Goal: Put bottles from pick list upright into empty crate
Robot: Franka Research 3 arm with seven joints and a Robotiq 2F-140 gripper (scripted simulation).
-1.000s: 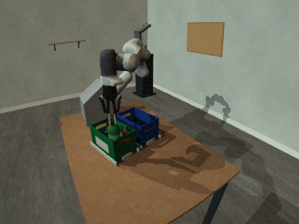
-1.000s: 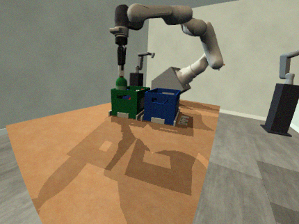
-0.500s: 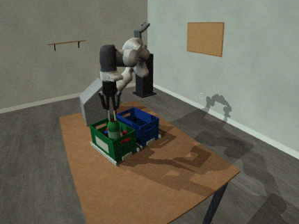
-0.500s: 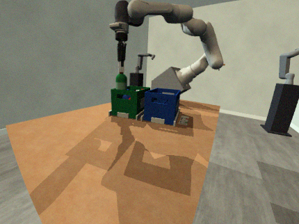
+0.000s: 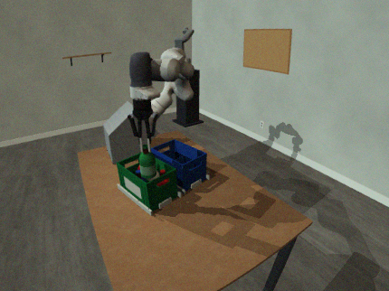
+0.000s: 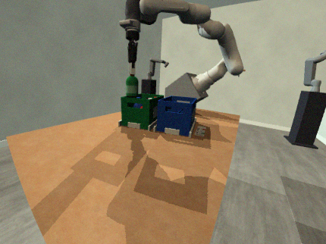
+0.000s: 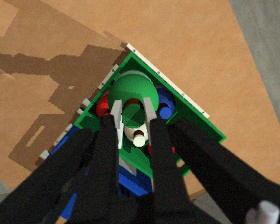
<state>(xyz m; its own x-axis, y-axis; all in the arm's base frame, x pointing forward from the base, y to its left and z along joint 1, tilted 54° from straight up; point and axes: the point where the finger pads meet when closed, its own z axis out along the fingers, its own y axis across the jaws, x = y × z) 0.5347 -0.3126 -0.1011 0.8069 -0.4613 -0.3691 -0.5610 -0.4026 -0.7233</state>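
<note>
Right now the green bottle is 8 cm below my hand. Round my hand: white bottle (25 cm below, 10 cm behind, 7 cm to the left); then green crate (26 cm below, 10 cm behind, 3 cm to the left); then blue-capped bottle (25 cm below, 9 cm behind, 2 cm to the right).
</note>
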